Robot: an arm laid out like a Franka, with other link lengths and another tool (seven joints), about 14 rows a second.
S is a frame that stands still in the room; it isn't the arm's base.
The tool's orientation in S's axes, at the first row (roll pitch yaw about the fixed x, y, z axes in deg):
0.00, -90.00, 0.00
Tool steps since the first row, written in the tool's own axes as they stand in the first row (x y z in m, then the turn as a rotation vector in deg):
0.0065, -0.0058, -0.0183, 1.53, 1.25, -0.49
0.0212, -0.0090, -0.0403, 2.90, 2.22, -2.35
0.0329, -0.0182, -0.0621, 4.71, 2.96, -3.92
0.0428, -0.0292, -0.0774, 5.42, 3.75, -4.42
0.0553, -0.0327, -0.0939, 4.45, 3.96, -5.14
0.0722, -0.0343, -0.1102, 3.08, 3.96, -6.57
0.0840, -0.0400, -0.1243, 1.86, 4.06, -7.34
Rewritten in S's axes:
0.0183, -0.0058, 0.0065, 0.49, 1.25, 1.53
0.0403, -0.0090, 0.0212, 2.35, 2.22, 2.90
0.0621, -0.0182, 0.0329, 3.92, 2.96, 4.71
0.0774, -0.0292, 0.0428, 4.42, 3.75, 5.42
0.0939, -0.0327, 0.0553, 5.14, 3.96, 4.45
0.1102, -0.0343, 0.0722, 6.57, 3.96, 3.08
0.1243, -0.0400, 0.0840, 7.34, 4.06, 1.86

